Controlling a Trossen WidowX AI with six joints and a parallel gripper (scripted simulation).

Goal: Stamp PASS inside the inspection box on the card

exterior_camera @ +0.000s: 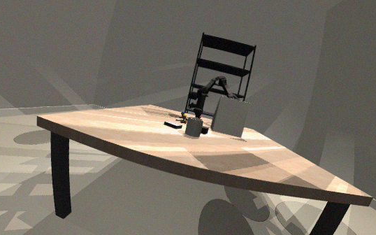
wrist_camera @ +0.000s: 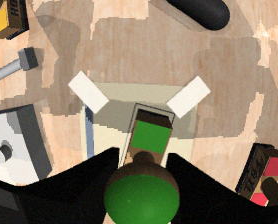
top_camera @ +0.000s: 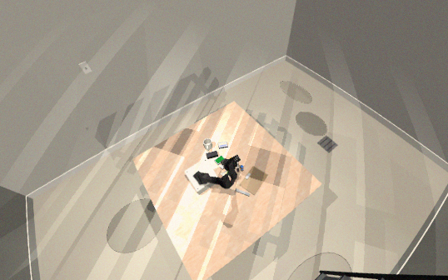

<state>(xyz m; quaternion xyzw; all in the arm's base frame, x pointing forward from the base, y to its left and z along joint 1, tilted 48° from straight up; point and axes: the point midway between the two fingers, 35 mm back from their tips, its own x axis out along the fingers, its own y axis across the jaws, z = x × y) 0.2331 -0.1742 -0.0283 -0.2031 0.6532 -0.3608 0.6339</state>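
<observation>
Right now my gripper tip is 1 cm past the inspection card, 1 cm to the right of it and 2 cm above it. Also, from my gripper tip: green-knobbed PASS stamp right at my gripper tip; then red stamp 3 cm behind, 8 cm to the right; then grey block 9 cm to the left, 1 cm below.
</observation>
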